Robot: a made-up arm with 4 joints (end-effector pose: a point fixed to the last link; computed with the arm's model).
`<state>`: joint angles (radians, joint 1 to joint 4).
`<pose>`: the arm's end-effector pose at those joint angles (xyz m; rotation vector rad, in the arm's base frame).
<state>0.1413 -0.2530 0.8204 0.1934</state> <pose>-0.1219 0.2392 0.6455 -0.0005 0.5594 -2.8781</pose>
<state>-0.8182 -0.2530 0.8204 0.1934</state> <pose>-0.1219 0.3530 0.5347 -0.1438 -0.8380 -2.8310</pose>
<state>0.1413 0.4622 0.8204 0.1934</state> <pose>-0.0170 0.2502 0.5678 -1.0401 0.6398 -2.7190</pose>
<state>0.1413 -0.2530 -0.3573 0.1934</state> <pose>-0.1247 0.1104 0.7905 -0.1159 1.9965 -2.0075</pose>
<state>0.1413 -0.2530 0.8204 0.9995</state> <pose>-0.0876 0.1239 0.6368 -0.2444 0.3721 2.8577</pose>
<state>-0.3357 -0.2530 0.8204 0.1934</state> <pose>-0.1219 0.3093 0.6044 -0.0735 -0.1367 -2.9339</pose>
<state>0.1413 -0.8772 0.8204 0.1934</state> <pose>-0.2369 0.2396 0.6424 0.8932 0.4360 -2.7361</pose>
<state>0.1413 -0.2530 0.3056 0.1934</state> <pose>-0.1293 0.2046 0.7270 -0.0541 1.2491 -2.5919</pose>
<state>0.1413 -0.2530 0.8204 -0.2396</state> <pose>-0.1591 0.2817 0.6796 -0.1275 0.9687 -2.5082</pose>
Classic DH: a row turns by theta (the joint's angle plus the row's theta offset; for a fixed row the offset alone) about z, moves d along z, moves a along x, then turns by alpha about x. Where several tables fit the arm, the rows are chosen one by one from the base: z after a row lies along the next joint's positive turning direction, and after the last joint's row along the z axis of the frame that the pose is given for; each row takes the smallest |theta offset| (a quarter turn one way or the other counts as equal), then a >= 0, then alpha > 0; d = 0 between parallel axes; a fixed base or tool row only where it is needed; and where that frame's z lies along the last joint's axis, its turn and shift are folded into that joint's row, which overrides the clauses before.
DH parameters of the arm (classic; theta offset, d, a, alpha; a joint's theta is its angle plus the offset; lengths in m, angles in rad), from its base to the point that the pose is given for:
base (fixed): 1.5708 0.4807 0.1896 1.5708
joint 1: -1.5708 -0.1745 0.0235 -1.5708
joint 2: 0.122 -0.1178 -0.1703 -1.741
joint 3: 1.0009 0.2202 -0.0747 0.5115
joint 4: -0.8098 -0.4028 -0.0066 -2.1301
tool (fixed): -1.852 -0.1811 0 0

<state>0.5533 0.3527 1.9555 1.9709</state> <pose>-0.0020 0.0781 0.6098 -0.7337 2.1342 1.8367</pose>
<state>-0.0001 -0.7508 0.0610 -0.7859</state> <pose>-0.4048 0.1987 0.8095 0.1725 1.4906 -1.2872</pose>
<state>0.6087 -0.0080 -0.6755 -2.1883</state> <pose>-0.1218 -0.2871 0.5373 0.6725 1.6978 1.6589</pose>
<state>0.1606 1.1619 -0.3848 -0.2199</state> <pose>0.2215 0.1340 0.4887 1.1852 -2.0867 0.9816</pose>
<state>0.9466 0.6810 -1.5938 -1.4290</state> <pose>0.0010 -0.1169 0.1869 -0.8245 -1.6368 -1.8788</pose>
